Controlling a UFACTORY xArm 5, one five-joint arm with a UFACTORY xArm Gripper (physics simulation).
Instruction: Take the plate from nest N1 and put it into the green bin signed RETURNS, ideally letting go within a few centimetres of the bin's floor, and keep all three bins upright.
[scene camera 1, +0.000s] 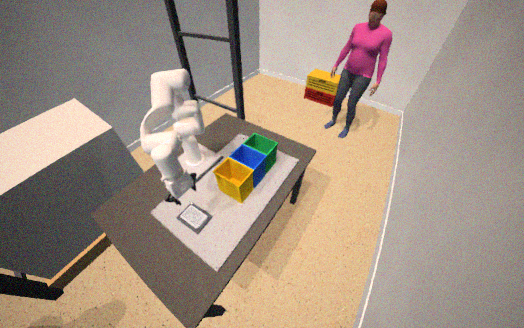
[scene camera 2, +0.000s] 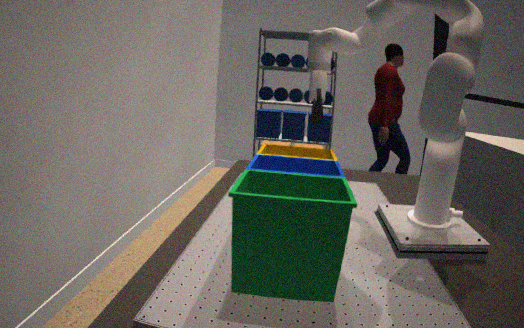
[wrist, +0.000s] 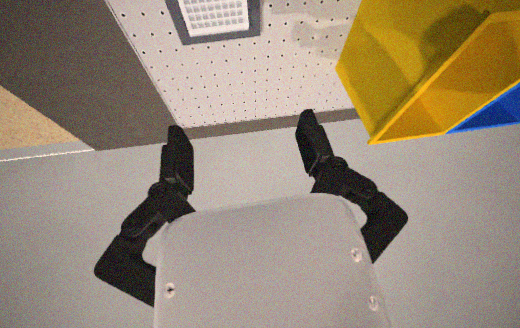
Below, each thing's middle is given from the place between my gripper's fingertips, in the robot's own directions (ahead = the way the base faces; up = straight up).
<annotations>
I see the yellow bin (scene camera 1: 234, 179) 6 cm ahead of my hand, 26 cm to the left of it and 14 cm below it. Round my hand: blue bin (scene camera 2: 260, 162) 7 cm ahead, 39 cm to the left, 14 cm below; then green bin (scene camera 2: 289, 231) 7 cm ahead, 52 cm to the left, 14 cm below.
</annotations>
